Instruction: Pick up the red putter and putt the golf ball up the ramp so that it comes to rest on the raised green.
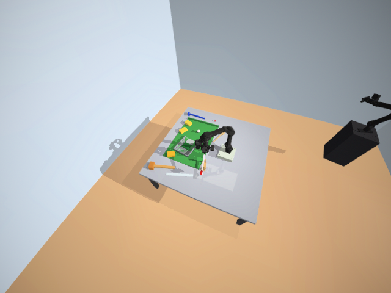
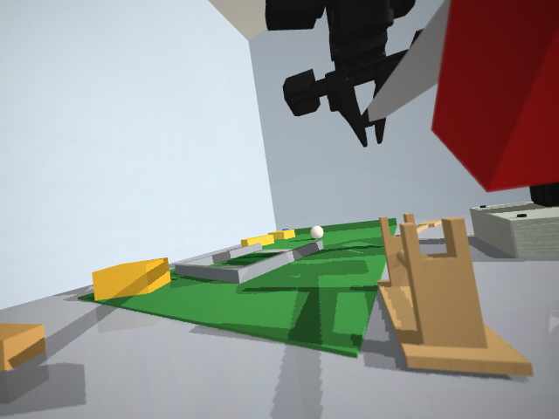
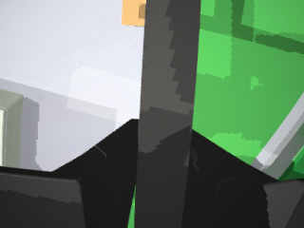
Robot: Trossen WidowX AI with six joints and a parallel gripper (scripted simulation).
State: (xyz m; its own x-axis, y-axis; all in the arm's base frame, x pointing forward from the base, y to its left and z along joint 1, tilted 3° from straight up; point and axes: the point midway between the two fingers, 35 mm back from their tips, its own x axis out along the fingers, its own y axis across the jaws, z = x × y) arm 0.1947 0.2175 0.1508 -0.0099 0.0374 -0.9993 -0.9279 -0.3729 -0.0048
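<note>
Now: gripper tip 11 cm to the right of the red putter, 5 cm past it and 1 cm above it. From my gripper tip the other things lie so: green mat 29 cm ahead, 18 cm to the right, 16 cm below; then pale strip 32 cm to the left, 16 cm below, 14 cm ahead; then wooden stand 12 cm below, 8 cm to the left, 4 cm behind.
</note>
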